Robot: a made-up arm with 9 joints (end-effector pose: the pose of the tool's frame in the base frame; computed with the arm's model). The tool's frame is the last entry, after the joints. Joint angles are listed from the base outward.
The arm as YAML. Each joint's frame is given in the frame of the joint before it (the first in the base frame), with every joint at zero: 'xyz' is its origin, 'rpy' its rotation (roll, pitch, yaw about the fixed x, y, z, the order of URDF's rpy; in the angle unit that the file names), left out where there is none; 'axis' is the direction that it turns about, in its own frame. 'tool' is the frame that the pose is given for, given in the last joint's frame.
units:
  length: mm
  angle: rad
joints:
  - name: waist
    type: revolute
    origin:
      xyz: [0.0, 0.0, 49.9]
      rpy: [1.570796, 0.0, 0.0]
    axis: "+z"
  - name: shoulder
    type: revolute
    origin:
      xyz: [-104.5, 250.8, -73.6]
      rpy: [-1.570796, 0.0, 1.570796]
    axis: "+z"
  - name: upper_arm
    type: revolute
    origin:
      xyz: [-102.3, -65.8, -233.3]
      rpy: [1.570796, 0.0, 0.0]
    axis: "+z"
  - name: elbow
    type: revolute
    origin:
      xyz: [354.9, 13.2, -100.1]
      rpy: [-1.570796, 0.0, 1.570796]
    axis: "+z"
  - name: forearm
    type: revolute
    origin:
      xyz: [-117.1, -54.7, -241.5]
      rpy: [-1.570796, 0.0, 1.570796]
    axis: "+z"
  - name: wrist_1
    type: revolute
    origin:
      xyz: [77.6, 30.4, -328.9]
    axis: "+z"
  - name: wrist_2
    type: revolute
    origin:
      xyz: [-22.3, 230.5, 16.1]
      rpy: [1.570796, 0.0, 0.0]
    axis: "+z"
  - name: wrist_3
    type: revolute
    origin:
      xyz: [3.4, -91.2, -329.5]
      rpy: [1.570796, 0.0, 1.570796]
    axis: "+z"
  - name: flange
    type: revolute
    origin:
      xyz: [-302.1, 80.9, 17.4]
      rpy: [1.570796, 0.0, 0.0]
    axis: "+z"
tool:
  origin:
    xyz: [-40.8, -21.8, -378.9]
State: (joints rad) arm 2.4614 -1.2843 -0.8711 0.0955 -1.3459 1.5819 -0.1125 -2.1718 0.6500
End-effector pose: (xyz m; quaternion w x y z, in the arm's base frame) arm -1.0159 -0.3415 0.5523 0.2749 -0.3312 0.8745 -0.2235
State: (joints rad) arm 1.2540 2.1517 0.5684 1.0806 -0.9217 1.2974 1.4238 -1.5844 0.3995
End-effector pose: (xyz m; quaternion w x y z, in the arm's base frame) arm -0.3635 0.2362 -0.4687 0.5998 0.2414 0.6044 0.4655
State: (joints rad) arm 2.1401 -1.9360 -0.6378 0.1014 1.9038 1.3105 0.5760 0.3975 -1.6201
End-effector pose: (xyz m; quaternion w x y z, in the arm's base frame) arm 0.3378 -0.3793 0.0266 0.1300 -0.5409 0.6831 0.4732
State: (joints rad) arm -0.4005 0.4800 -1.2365 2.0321 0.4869 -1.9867 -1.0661 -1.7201 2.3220
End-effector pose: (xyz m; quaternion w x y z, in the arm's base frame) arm 0.5457 -0.1903 -0.1398 0.2585 0.3510 0.7360 0.5180
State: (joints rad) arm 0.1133 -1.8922 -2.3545 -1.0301 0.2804 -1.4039 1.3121 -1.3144 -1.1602
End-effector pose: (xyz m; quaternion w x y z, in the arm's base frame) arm 0.7763 0.7742 0.5896 0.5994 0.7467 0.2172 -0.1897
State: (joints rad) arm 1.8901 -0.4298 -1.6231 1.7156 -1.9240 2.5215 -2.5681 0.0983 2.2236
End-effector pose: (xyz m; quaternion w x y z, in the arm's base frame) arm -0.6078 -0.0676 0.5140 0.1606 0.3953 -0.0442 -0.9033
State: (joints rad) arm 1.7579 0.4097 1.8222 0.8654 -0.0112 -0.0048 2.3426 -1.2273 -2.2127
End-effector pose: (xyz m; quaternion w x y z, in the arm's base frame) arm 0.4982 -0.0666 -0.3737 0.3851 -0.5346 -0.7469 0.0898
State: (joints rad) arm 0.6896 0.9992 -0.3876 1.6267 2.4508 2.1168 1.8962 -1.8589 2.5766
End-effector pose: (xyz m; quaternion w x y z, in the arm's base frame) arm 0.4380 0.8108 0.8461 0.2115 -0.1441 -0.8653 0.4310
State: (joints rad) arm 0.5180 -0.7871 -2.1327 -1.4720 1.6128 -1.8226 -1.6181 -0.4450 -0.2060
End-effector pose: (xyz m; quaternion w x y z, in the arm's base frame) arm 0.7032 0.4498 0.0001 0.3043 -0.7384 -0.0463 -0.6000
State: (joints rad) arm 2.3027 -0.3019 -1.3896 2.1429 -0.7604 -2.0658 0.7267 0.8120 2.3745
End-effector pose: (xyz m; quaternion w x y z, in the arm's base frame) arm -0.2891 0.8029 0.0499 0.7033 0.3206 0.6067 -0.1857
